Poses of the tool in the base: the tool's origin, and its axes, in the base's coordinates. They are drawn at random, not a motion.
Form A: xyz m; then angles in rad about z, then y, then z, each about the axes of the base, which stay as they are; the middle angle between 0 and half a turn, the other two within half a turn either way.
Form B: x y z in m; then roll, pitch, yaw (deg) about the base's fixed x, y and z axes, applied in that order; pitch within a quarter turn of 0, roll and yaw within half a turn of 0. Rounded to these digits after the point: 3 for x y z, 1 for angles.
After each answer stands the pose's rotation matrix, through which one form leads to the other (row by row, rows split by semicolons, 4 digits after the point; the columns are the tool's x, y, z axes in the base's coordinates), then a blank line. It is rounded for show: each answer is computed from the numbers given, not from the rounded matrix.
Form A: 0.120 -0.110 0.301 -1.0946 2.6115 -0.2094
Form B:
0.120 -0.110 0.301 -152.5 13.4 -126.0
-0.5716 -0.6547 0.4946; -0.7871 0.6078 -0.1051; -0.2318 -0.4494 -0.8628

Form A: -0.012 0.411 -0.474 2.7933 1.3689 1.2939
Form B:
-0.012 0.411 -0.474 59.0 -67.1 -167.0
-0.3798 0.8854 0.2678; -0.0880 -0.3228 0.9424; 0.9209 0.3344 0.2005

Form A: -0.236 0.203 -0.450 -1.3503 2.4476 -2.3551
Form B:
-0.236 0.203 -0.450 -140.9 8.0 125.3
-0.5720 0.6846 -0.4518; 0.8082 0.3765 -0.4528; -0.1399 -0.6241 -0.7687

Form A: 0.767 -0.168 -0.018 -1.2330 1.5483 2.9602
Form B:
0.767 -0.168 -0.018 -88.6 19.3 80.1
0.1629 -0.0807 -0.9833; 0.9294 -0.3221 0.1804; -0.3313 -0.9432 0.0225

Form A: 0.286 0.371 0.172 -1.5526 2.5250 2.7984
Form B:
0.286 0.371 0.172 -144.7 0.6 69.5
0.3504 0.7620 -0.5445; 0.9365 -0.2916 0.1946; -0.0105 -0.5782 -0.8159

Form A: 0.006 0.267 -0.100 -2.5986 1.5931 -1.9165
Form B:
0.006 0.267 -0.100 -92.5 -58.9 162.3
-0.4926 -0.8016 -0.3388; 0.1571 0.3010 -0.9406; 0.8560 -0.5166 -0.0223

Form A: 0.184 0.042 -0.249 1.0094 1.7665 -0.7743
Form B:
0.184 0.042 -0.249 103.2 31.5 52.6
0.5179 0.4899 0.7013; 0.6776 0.2655 -0.6859; -0.5222 0.8304 -0.1945

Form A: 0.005 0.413 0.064 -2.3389 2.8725 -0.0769
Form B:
0.005 0.413 0.064 -168.8 -10.6 -51.4
0.6125 -0.7447 0.2651; -0.7686 -0.6395 -0.0204; 0.1847 -0.1912 -0.9640

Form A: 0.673 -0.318 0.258 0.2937 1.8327 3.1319
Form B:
0.673 -0.318 0.258 132.8 67.6 -50.0
0.2450 -0.0842 -0.9659; -0.2919 -0.9564 0.0094; -0.9245 0.2796 -0.2589

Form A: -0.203 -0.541 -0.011 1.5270 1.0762 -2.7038
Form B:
-0.203 -0.541 -0.011 61.6 2.2 -66.1
0.4047 0.4481 -0.7972; -0.9136 0.1614 -0.3731; -0.0385 0.8793 0.4747

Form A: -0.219 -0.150 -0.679 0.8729 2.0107 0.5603
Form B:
-0.219 -0.150 -0.679 121.6 35.6 141.8
-0.6390 -0.0651 0.7664; 0.5036 0.7178 0.4808; -0.5814 0.6932 -0.4259

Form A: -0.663 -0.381 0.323 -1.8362 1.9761 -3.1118
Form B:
-0.663 -0.381 0.323 -114.0 -13.9 97.8
-0.1321 0.3725 -0.9186; 0.9615 0.2735 -0.0274; 0.2410 -0.8868 -0.3943

